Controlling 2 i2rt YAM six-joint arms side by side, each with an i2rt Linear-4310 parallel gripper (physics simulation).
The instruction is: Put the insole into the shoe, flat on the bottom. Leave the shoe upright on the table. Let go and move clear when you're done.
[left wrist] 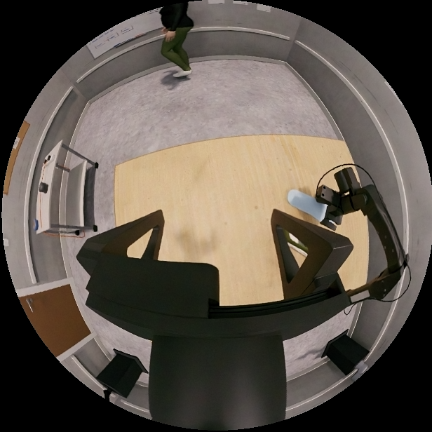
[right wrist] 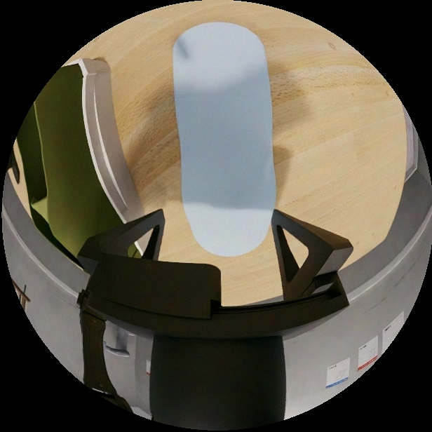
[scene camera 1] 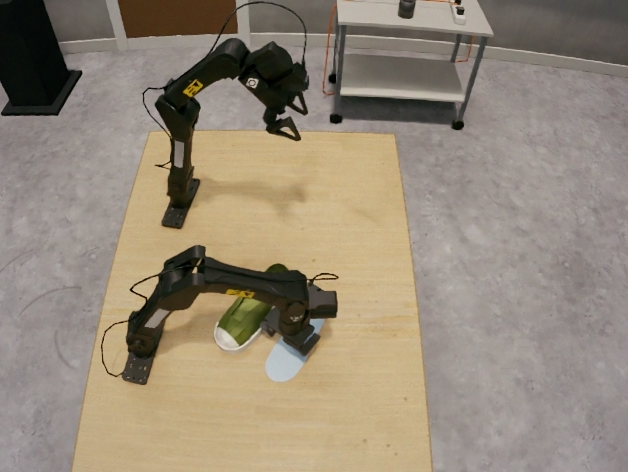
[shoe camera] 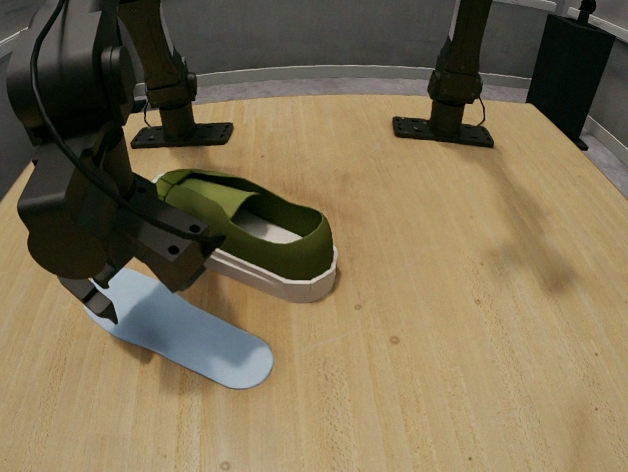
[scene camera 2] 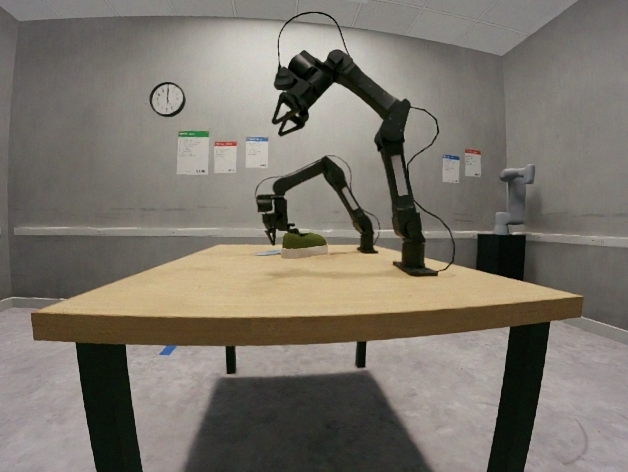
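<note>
The pale blue insole (scene camera 1: 282, 362) (scene camera 2: 268, 252) (shoe camera: 197, 337) (left wrist: 303, 201) (right wrist: 225, 125) lies on the table beside the shoe, roughly parallel to it. The green shoe (scene camera 1: 246, 317) (scene camera 2: 304, 242) (shoe camera: 284, 257) (right wrist: 70, 160) stands upright on its white sole; its white inner bottom shows in the shoe camera. My right gripper (scene camera 2: 272, 241) (shoe camera: 110, 304) (right wrist: 217, 214) is open and low over the insole's end near the shoe's toe, holding nothing. Its fingertips are hidden in scene camera 1. My left gripper (scene camera 1: 303, 125) (scene camera 2: 277, 127) (left wrist: 217, 214) is open and empty, high above the table, away from the shoe.
The wooden table (scene camera 1: 355, 203) (scene camera 2: 203, 294) (shoe camera: 431, 380) carries both arm bases. In scene camera 1, the right arm spans over part of the shoe and insole. A white cart (scene camera 1: 416, 20) stands beyond the table. A person (left wrist: 177, 42) is on the floor beyond the table.
</note>
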